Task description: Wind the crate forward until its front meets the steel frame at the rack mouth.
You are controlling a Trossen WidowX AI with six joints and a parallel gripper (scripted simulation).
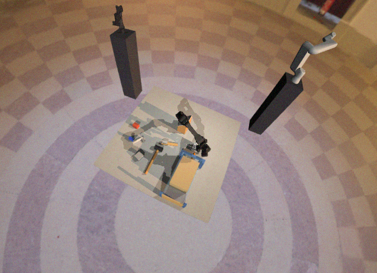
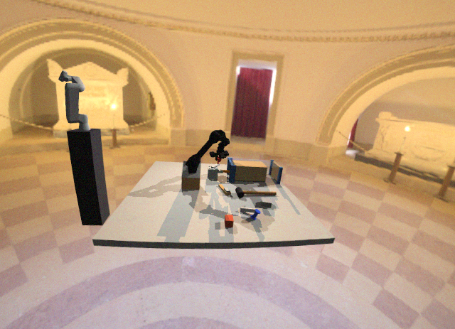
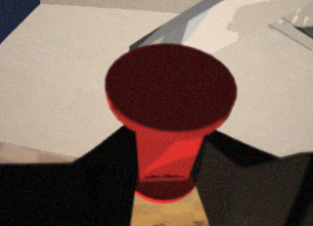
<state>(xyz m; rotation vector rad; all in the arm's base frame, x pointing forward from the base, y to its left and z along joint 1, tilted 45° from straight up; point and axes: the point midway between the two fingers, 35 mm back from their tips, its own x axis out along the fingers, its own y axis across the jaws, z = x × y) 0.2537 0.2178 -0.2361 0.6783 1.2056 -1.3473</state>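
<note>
The red knob is 10 mm ahead of my gripper tip and 20 mm to the right of it. The rest, counted from my gripper tip: winch 70 mm behind, 110 mm to the right, 100 mm below; then red-knobbed handle 20 mm behind, 50 mm to the right, 30 mm below; then frame 110 mm ahead, 110 mm to the right, 30 mm below.
</note>
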